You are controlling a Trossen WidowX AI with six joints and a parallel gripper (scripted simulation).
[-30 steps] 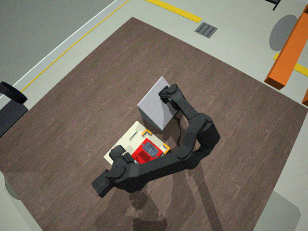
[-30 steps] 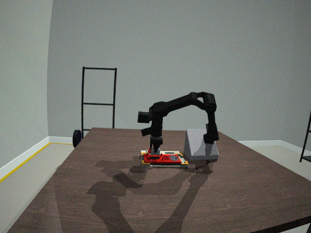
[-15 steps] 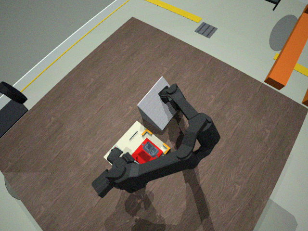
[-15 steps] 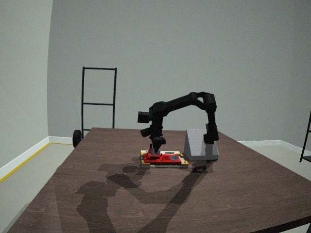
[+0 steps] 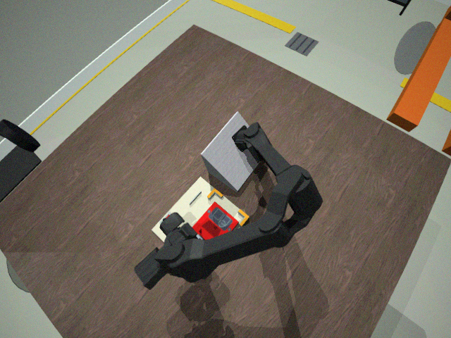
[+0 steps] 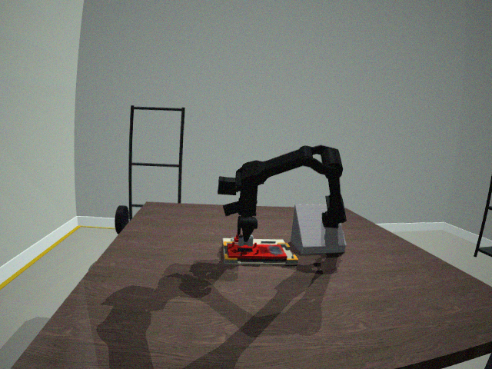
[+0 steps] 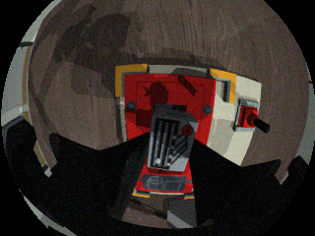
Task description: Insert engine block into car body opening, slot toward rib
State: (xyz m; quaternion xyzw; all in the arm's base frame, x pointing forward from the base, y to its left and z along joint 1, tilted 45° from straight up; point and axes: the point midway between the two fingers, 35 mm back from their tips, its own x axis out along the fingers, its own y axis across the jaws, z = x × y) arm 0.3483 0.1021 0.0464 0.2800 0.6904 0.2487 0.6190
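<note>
My gripper tip is 1 cm above the grey engine block. Also, from my gripper tip: black post (1 cm ahead, 13 cm to the right, 3 cm below).
</note>
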